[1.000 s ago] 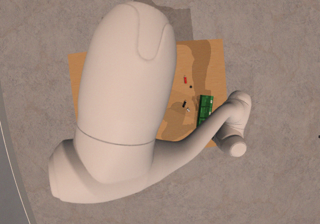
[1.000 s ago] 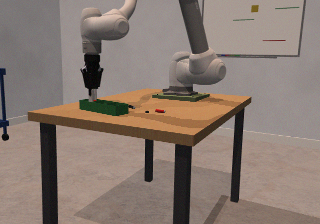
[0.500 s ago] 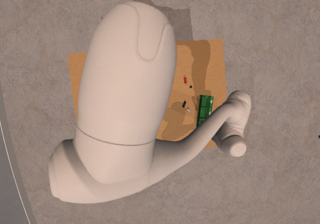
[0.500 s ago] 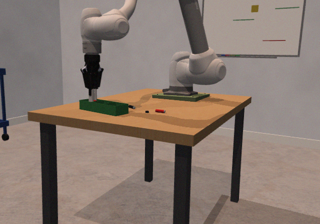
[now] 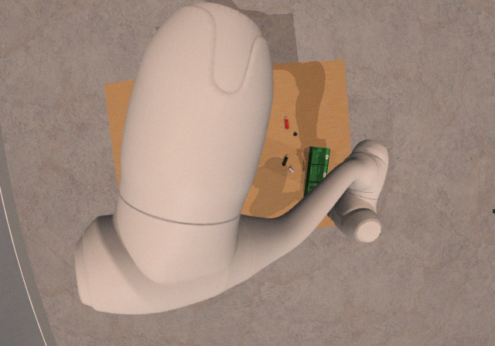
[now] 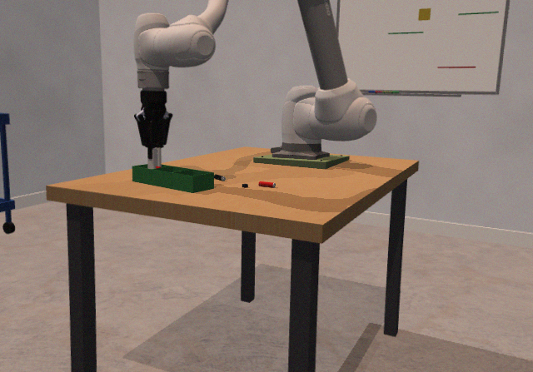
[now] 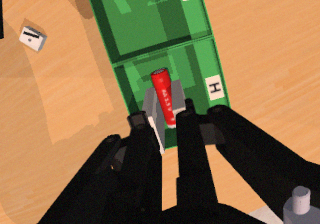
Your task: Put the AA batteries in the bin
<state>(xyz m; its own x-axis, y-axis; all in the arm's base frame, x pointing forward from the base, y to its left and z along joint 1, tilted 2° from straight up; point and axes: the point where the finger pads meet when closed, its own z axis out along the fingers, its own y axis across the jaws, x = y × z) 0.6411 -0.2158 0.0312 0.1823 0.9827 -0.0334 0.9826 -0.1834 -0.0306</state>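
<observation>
Right now the green AA battery is 50 mm below my hand. Round my hand: small white block 100 mm behind, 110 mm to the left, 60 mm below; black AA battery 120 mm behind, 160 mm to the left, 60 mm below; green bin row 20 mm ahead, 80 mm to the left, 50 mm below.
</observation>
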